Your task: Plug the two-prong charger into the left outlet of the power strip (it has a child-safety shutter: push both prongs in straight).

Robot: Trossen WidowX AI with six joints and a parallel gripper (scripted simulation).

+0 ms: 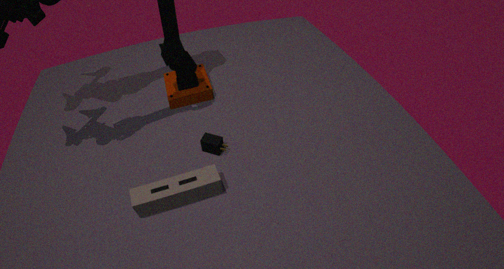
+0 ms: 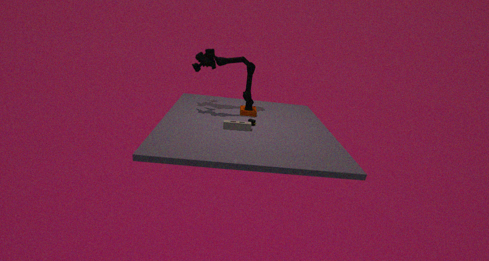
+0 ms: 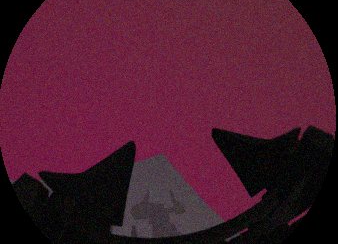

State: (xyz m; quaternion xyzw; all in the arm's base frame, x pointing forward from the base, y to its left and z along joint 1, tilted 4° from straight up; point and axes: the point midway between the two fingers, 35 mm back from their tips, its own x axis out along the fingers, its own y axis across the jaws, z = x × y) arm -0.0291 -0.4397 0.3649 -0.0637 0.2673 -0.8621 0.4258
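Now: gripper tip 51 cm to the right of the two-prong charger, 37 cm above it and 29 cm short of it.
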